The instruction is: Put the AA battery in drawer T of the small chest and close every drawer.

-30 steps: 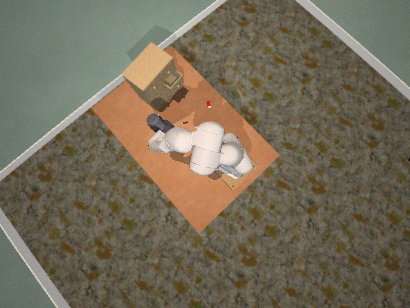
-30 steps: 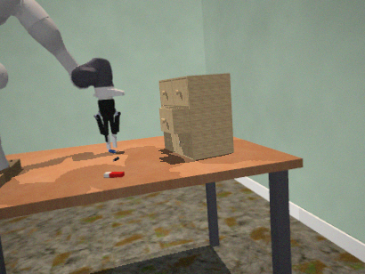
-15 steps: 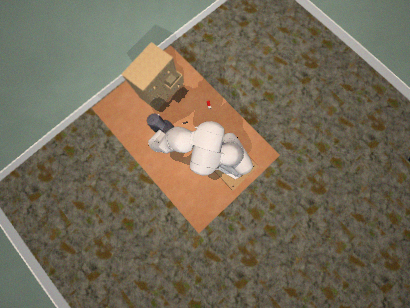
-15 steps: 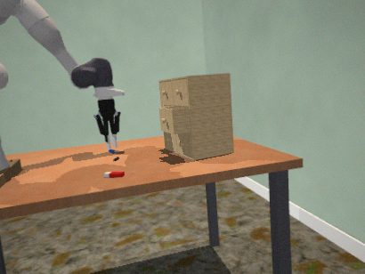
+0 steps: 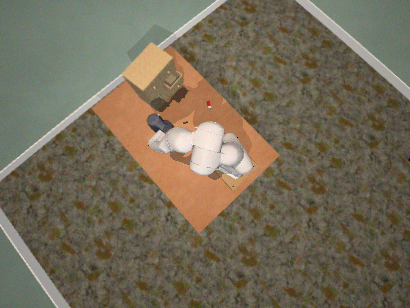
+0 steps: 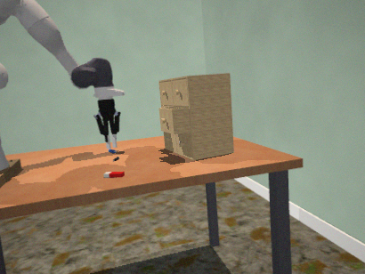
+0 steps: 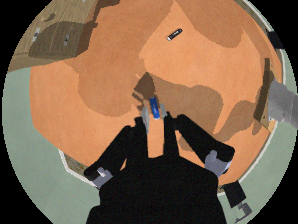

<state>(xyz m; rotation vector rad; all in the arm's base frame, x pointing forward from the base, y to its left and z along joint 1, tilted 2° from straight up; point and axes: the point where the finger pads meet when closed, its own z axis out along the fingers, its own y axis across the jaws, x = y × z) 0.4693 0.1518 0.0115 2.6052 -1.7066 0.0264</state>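
The blue AA battery lies 5 cm below my hand. Also, from my hand: white cylinder (42 cm to the right, 6 cm behind, 5 cm below); small black piece (18 cm to the right, 5 cm below, 1 cm behind); drawer (33 cm to the right, 26 cm ahead, 8 cm above).
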